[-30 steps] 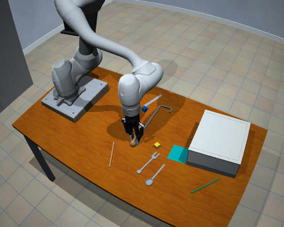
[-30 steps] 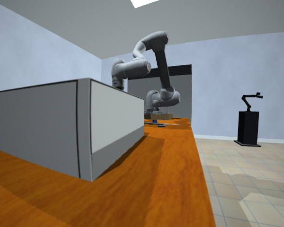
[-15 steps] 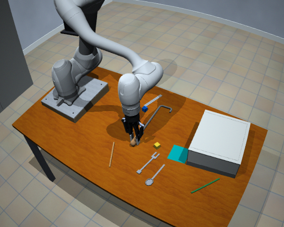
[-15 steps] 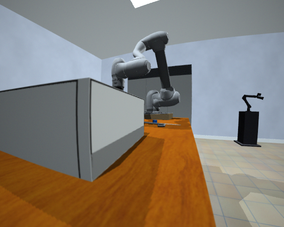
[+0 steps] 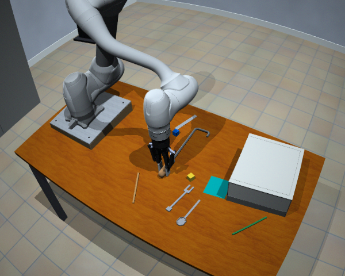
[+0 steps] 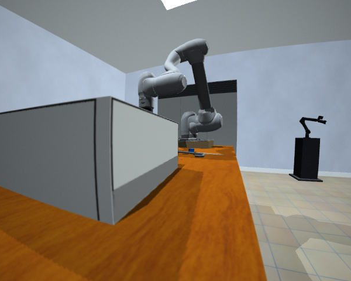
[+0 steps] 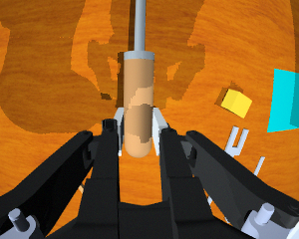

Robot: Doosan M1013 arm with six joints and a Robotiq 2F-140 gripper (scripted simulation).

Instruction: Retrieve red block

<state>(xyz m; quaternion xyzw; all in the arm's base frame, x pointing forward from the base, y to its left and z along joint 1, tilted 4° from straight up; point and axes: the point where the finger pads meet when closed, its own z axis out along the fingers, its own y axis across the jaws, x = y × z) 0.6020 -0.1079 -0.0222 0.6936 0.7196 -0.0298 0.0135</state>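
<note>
The blue cube is 9 cm behind my hand, 25 cm to the left of it and 3 cm below it. The rest, counted from my hand: hook tool: 3 cm ahead, 16 cm to the left, 2 cm below; wooden stick: 7 cm behind, 14 cm to the right, 3 cm below; yellow cube: 12 cm ahead, 3 cm to the left, 3 cm below.
</note>
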